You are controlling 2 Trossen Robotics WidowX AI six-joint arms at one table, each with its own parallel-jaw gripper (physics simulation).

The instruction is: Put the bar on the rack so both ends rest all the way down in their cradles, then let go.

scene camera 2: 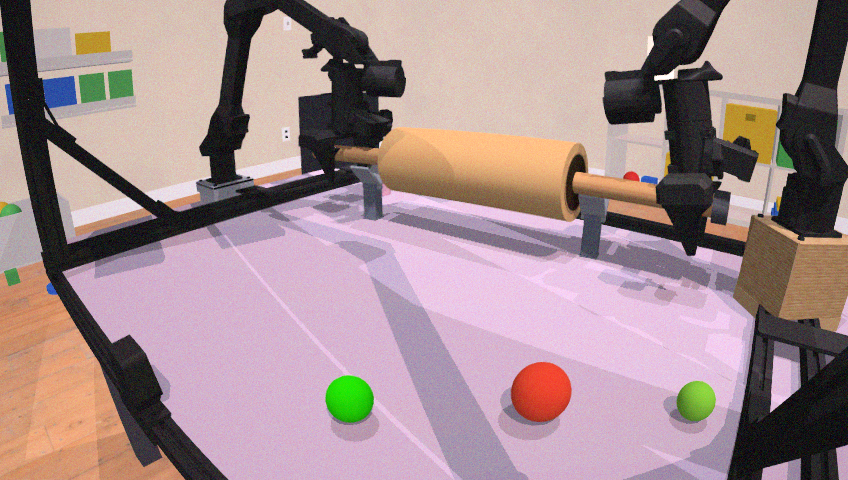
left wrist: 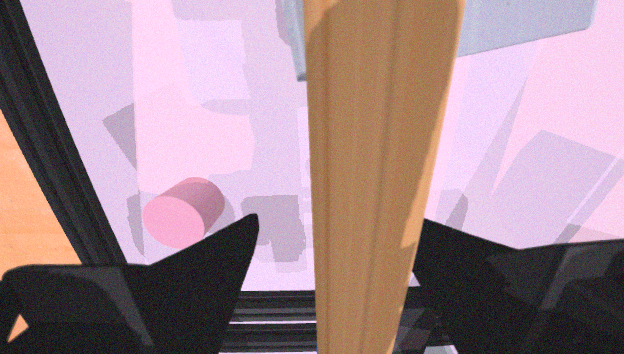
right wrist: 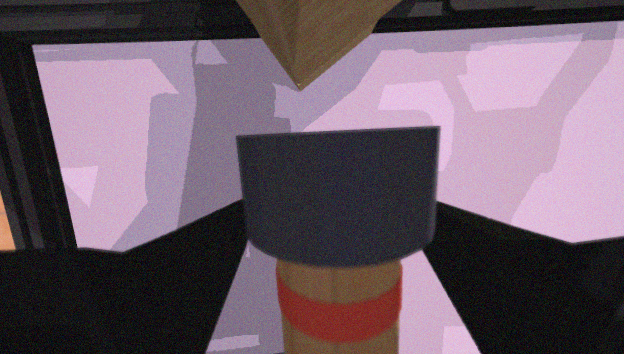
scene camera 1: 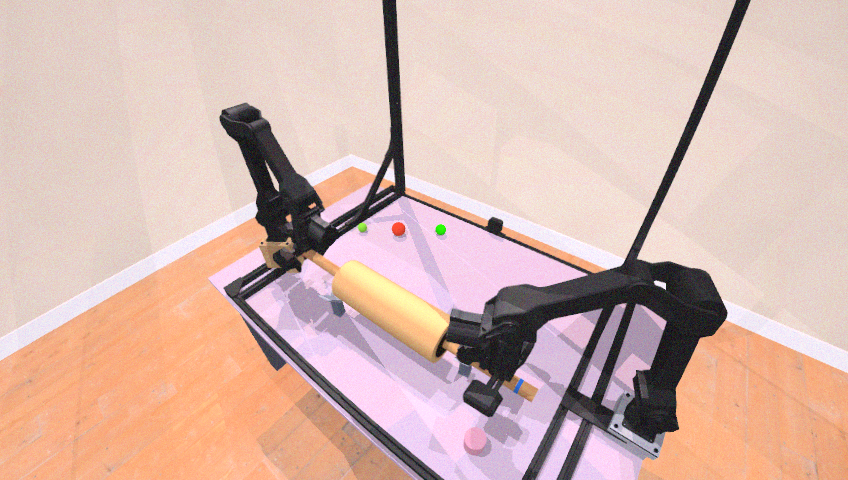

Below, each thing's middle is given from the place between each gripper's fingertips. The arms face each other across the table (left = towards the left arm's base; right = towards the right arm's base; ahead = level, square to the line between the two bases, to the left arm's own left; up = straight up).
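The pink cylinder [left wrist: 181, 216] has my left hand 10 cm short of it and 4 cm above it. There's also a red ball [scene camera 2: 541, 391], and from my left hand that's 52 cm to the right, 38 cm behind and 3 cm below.
As for the pink cylinder and my right hand, the cylinder is 620 mm to the left of that hand, 180 mm ahead of it and 40 mm below it. My right gripper is 40 mm above the red ball, 100 mm to the right of it and 310 mm past it.
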